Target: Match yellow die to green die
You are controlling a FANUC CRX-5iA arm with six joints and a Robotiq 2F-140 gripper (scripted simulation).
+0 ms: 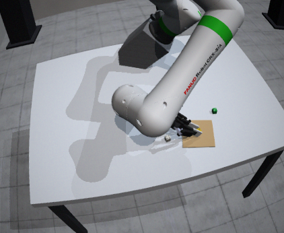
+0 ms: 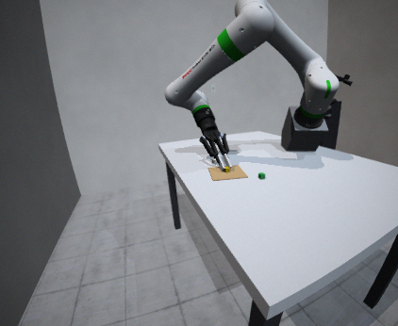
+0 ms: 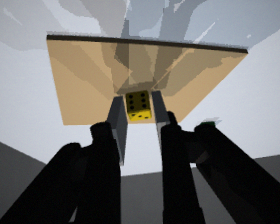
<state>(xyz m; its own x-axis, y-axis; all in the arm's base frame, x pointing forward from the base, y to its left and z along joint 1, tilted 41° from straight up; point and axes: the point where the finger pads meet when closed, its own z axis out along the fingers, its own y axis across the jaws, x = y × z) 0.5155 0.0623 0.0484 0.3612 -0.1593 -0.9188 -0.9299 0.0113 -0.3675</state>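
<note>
My gripper is now 1 cm past the yellow die, 2 cm to the right of it and 3 cm above it. The rest, counted from my hand: white die (1 cm ahead, 11 cm to the right, 3 cm below); green die (11 cm behind, 12 cm to the left, 3 cm below); tan mat (2 cm to the left, 4 cm below).
</note>
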